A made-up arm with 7 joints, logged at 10 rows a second.
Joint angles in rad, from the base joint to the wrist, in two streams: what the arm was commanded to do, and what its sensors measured. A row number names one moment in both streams.
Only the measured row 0 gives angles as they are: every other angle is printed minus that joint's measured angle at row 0.
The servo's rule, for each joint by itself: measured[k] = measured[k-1] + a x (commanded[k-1-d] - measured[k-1]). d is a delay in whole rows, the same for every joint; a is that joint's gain. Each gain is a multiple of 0.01, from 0.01 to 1. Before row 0 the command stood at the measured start. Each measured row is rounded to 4 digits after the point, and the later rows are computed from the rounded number. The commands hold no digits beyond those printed.
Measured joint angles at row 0:
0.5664 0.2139 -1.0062 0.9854 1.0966 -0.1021 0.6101
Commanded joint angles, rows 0 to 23:
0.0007 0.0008 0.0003 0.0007 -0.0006 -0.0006 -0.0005
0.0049 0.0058 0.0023 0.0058 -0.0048 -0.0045 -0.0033
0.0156 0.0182 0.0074 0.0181 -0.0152 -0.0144 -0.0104
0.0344 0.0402 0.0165 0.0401 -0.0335 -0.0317 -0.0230
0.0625 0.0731 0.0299 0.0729 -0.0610 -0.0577 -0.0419
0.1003 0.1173 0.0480 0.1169 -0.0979 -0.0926 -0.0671
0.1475 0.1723 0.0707 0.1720 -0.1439 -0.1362 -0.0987
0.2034 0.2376 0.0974 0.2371 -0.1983 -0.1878 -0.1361
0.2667 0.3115 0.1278 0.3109 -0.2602 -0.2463 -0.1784
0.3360 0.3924 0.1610 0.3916 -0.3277 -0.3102 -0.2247
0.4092 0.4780 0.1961 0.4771 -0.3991 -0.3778 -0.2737
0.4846 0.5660 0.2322 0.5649 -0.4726 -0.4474 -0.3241
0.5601 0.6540 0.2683 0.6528 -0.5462 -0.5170 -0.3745
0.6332 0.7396 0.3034 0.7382 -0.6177 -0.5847 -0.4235
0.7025 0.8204 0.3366 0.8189 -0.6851 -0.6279 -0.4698
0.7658 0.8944 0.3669 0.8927 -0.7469 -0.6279 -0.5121
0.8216 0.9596 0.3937 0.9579 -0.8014 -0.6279 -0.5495
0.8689 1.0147 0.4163 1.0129 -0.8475 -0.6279 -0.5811
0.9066 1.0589 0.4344 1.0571 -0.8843 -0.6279 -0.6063
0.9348 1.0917 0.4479 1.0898 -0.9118 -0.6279 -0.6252
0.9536 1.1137 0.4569 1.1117 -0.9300 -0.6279 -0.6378
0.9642 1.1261 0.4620 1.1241 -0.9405 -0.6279 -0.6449
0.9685 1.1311 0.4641 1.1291 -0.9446 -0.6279 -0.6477
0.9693 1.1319 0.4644 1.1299 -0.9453 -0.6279 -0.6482
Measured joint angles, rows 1 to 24:
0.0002 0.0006 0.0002 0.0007 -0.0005 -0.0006 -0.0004
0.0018 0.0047 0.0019 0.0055 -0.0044 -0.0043 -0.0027
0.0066 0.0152 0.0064 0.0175 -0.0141 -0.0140 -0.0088
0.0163 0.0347 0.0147 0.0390 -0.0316 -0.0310 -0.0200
0.0325 0.0647 0.0272 0.0712 -0.0581 -0.0566 -0.0373
0.0562 0.1057 0.0443 0.1146 -0.0939 -0.0912 -0.0608
0.0882 0.1576 0.0659 0.1691 -0.1389 -0.1344 -0.0907
0.1285 0.2200 0.0917 0.2337 -0.1924 -0.1857 -0.1266
0.1769 0.2914 0.1213 0.3070 -0.2534 -0.2439 -0.1675
0.2326 0.3702 0.1539 0.3874 -0.3203 -0.3075 -0.2127
0.2944 0.4543 0.1885 0.4726 -0.3912 -0.3750 -0.2609
0.3610 0.5414 0.2243 0.5603 -0.4645 -0.4445 -0.3108
0.4307 0.6292 0.2604 0.6482 -0.5380 -0.5141 -0.3611
0.5016 0.7153 0.2957 0.7337 -0.6097 -0.5819 -0.4104
0.5719 0.7973 0.3292 0.8146 -0.6776 -0.6261 -0.4573
0.6398 0.8730 0.3601 0.8888 -0.7400 -0.6278 -0.5006
0.7034 0.9405 0.3877 0.9544 -0.7953 -0.6279 -0.5392
0.7613 0.9984 0.4112 1.0100 -0.8423 -0.6279 -0.5723
0.8122 1.0456 0.4302 1.0547 -0.8801 -0.6279 -0.5992
0.8551 1.0816 0.4447 1.0880 -0.9086 -0.6279 -0.6197
0.8896 1.1066 0.4547 1.1105 -0.9279 -0.6279 -0.6340
0.9157 1.1218 0.4607 1.1234 -0.9392 -0.6279 -0.6426
0.9342 1.1291 0.4635 1.1288 -0.9441 -0.6279 -0.6466
0.9465 1.1313 0.4642 1.1298 -0.9452 -0.6279 -0.6479
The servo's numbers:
d 0
a 0.35 0.78 0.82 0.95 0.90 0.96 0.79

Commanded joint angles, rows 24 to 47:
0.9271 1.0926 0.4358 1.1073 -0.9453 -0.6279 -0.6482
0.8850 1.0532 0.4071 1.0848 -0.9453 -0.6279 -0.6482
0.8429 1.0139 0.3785 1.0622 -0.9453 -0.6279 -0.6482
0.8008 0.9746 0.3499 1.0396 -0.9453 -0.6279 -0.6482
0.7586 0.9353 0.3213 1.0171 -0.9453 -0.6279 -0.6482
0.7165 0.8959 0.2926 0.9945 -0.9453 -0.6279 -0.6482
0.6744 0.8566 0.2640 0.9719 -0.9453 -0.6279 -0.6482
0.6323 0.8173 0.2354 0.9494 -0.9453 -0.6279 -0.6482
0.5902 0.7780 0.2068 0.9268 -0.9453 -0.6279 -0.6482
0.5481 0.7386 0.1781 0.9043 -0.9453 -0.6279 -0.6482
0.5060 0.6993 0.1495 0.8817 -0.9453 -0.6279 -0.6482
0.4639 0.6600 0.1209 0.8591 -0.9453 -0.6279 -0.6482
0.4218 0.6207 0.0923 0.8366 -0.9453 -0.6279 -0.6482
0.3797 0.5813 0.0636 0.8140 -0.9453 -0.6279 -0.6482
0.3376 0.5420 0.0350 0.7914 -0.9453 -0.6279 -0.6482
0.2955 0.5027 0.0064 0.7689 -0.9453 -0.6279 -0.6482
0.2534 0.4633 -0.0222 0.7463 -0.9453 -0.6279 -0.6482
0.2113 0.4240 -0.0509 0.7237 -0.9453 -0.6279 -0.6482
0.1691 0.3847 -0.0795 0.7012 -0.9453 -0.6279 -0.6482
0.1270 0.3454 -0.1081 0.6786 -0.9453 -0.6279 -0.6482
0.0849 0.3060 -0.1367 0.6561 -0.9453 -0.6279 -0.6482
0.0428 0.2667 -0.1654 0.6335 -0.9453 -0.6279 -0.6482
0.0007 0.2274 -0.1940 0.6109 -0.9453 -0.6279 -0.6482
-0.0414 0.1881 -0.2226 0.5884 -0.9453 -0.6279 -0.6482
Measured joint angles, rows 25 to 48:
0.9397 1.1011 0.4409 1.1084 -0.9453 -0.6279 -0.6481
0.9206 1.0637 0.4132 1.0860 -0.9453 -0.6279 -0.6482
0.8934 1.0249 0.3847 1.0634 -0.9453 -0.6279 -0.6482
0.8610 0.9857 0.3562 1.0408 -0.9453 -0.6279 -0.6482
0.8252 0.9464 0.3276 1.0183 -0.9453 -0.6279 -0.6482
0.7872 0.9070 0.2989 0.9957 -0.9453 -0.6279 -0.6482
0.7477 0.8677 0.2703 0.9731 -0.9453 -0.6279 -0.6482
0.7073 0.8284 0.2417 0.9506 -0.9453 -0.6279 -0.6482
0.6663 0.7891 0.2131 0.9280 -0.9453 -0.6279 -0.6482
0.6249 0.7497 0.1844 0.9055 -0.9453 -0.6279 -0.6482
0.5833 0.7104 0.1558 0.8829 -0.9453 -0.6279 -0.6482
0.5415 0.6711 0.1272 0.8603 -0.9453 -0.6279 -0.6482
0.4996 0.6318 0.0986 0.8378 -0.9453 -0.6279 -0.6482
0.4576 0.5924 0.0699 0.8152 -0.9453 -0.6279 -0.6482
0.4156 0.5531 0.0413 0.7926 -0.9453 -0.6279 -0.6482
0.3736 0.5138 0.0127 0.7701 -0.9453 -0.6279 -0.6482
0.3315 0.4744 -0.0159 0.7475 -0.9453 -0.6279 -0.6482
0.2894 0.4351 -0.0446 0.7249 -0.9453 -0.6279 -0.6482
0.2473 0.3958 -0.0732 0.7024 -0.9453 -0.6279 -0.6482
0.2052 0.3565 -0.1018 0.6798 -0.9453 -0.6279 -0.6482
0.1631 0.3171 -0.1304 0.6573 -0.9453 -0.6279 -0.6482
0.1210 0.2778 -0.1591 0.6347 -0.9453 -0.6279 -0.6482
0.0789 0.2385 -0.1877 0.6121 -0.9453 -0.6279 -0.6482
0.0368 0.1992 -0.2163 0.5896 -0.9453 -0.6279 -0.6482

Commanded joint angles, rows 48 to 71:
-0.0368 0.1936 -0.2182 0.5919 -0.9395 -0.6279 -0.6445
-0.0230 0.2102 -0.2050 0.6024 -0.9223 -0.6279 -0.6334
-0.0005 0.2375 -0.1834 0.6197 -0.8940 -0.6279 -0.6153
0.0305 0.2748 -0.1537 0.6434 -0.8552 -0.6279 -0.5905
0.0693 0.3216 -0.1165 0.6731 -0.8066 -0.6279 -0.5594
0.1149 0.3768 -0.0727 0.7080 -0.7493 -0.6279 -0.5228
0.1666 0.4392 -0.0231 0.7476 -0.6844 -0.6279 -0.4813
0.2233 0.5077 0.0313 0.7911 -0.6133 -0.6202 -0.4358
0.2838 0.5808 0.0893 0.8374 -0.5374 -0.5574 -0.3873
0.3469 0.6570 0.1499 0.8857 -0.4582 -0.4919 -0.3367
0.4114 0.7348 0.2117 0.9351 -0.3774 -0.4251 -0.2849
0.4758 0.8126 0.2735 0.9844 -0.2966 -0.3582 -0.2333
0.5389 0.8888 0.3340 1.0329 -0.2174 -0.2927 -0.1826
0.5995 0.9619 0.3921 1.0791 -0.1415 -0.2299 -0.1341
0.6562 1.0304 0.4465 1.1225 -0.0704 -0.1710 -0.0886
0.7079 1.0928 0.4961 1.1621 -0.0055 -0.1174 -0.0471
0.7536 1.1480 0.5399 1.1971 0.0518 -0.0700 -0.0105
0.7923 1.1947 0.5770 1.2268 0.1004 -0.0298 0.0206
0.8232 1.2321 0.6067 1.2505 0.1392 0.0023 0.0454
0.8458 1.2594 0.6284 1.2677 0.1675 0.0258 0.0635
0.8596 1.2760 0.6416 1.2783 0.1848 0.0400 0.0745
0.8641 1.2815 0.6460 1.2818 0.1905 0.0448 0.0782
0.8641 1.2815 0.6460 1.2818 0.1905 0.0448 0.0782
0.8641 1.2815 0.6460 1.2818 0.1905 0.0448 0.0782
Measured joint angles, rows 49 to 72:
0.0110 0.1948 -0.2179 0.5918 -0.9401 -0.6279 -0.6453
-0.0009 0.2068 -0.2073 0.6019 -0.9241 -0.6279 -0.6359
-0.0008 0.2307 -0.1877 0.6188 -0.8970 -0.6279 -0.6196
0.0102 0.2651 -0.1598 0.6422 -0.8594 -0.6279 -0.5966
0.0309 0.3092 -0.1243 0.6716 -0.8119 -0.6279 -0.5672
0.0603 0.3619 -0.0820 0.7062 -0.7556 -0.6279 -0.5321
0.0975 0.4222 -0.0337 0.7455 -0.6915 -0.6279 -0.4920
0.1415 0.4889 0.0196 0.7888 -0.6211 -0.6205 -0.4476
0.1913 0.5606 0.0768 0.8350 -0.5458 -0.5599 -0.4000
0.2458 0.6358 0.1367 0.8832 -0.4670 -0.4946 -0.3500
0.3038 0.7130 0.1982 0.9325 -0.3864 -0.4279 -0.2986
0.3640 0.7907 0.2599 0.9818 -0.3056 -0.3610 -0.2470
0.4252 0.8672 0.3207 1.0303 -0.2262 -0.2954 -0.1961
0.4862 0.9411 0.3792 1.0767 -0.1500 -0.2325 -0.1471
0.5457 1.0108 0.4344 1.1202 -0.0784 -0.1735 -0.1009
0.6025 1.0748 0.4850 1.1600 -0.0128 -0.1196 -0.0584
0.6554 1.1319 0.5300 1.1952 0.0453 -0.0720 -0.0206
0.7033 1.1809 0.5685 1.2252 0.0949 -0.0315 0.0119
0.7453 1.2208 0.5998 1.2492 0.1348 0.0009 0.0384
0.7805 1.2509 0.6233 1.2668 0.1642 0.0248 0.0582
0.8082 1.2705 0.6383 1.2777 0.1827 0.0394 0.0711
0.8278 1.2791 0.6446 1.2816 0.1897 0.0446 0.0767
0.8405 1.2810 0.6457 1.2818 0.1904 0.0448 0.0779
0.8488 1.2814 0.6459 1.2818 0.1905 0.0448 0.0781

